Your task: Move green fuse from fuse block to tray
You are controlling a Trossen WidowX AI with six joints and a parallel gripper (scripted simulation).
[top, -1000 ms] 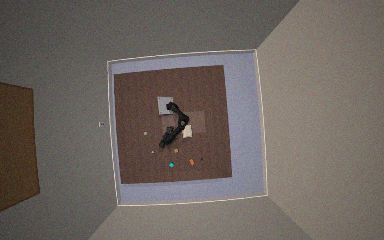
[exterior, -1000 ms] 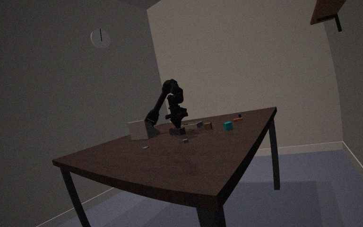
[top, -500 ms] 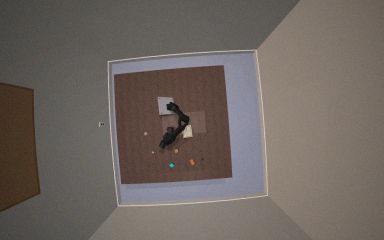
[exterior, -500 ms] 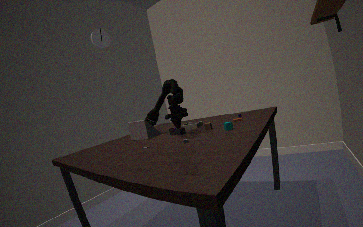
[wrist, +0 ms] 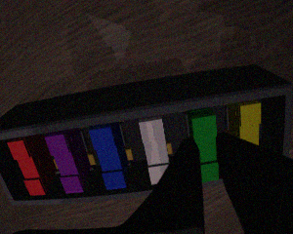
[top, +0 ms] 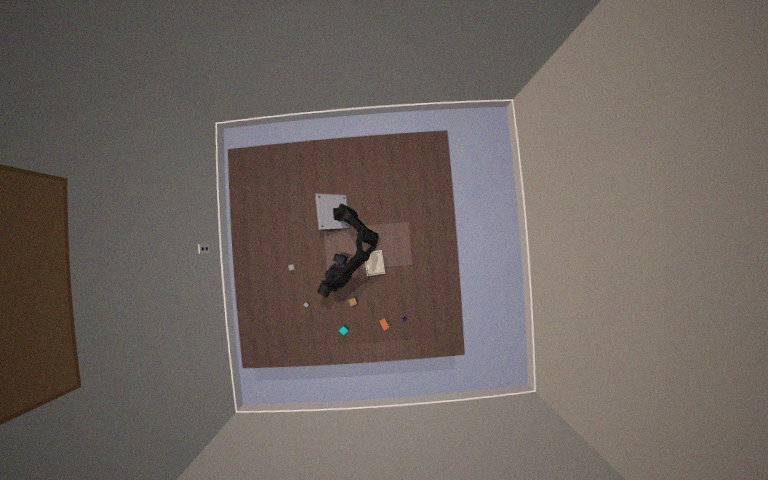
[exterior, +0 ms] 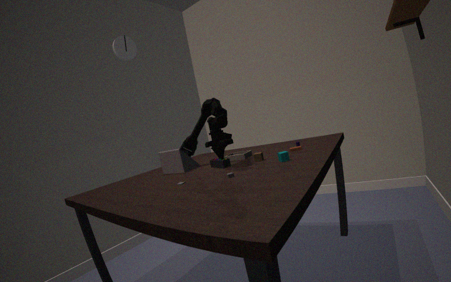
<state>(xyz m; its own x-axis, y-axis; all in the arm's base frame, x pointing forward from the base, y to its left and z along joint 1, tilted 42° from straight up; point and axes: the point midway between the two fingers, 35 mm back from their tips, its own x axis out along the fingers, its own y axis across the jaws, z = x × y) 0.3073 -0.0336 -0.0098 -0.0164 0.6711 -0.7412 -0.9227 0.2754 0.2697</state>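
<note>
The white tray is 2 cm behind my gripper tip, 20 cm to the left of it and 4 cm below it. Round my gripper tip: green fuse 1 cm below; then tan cube 18 cm ahead, 6 cm to the left, 2 cm below; then teal cube 33 cm ahead, 1 cm to the right, 2 cm below.
</note>
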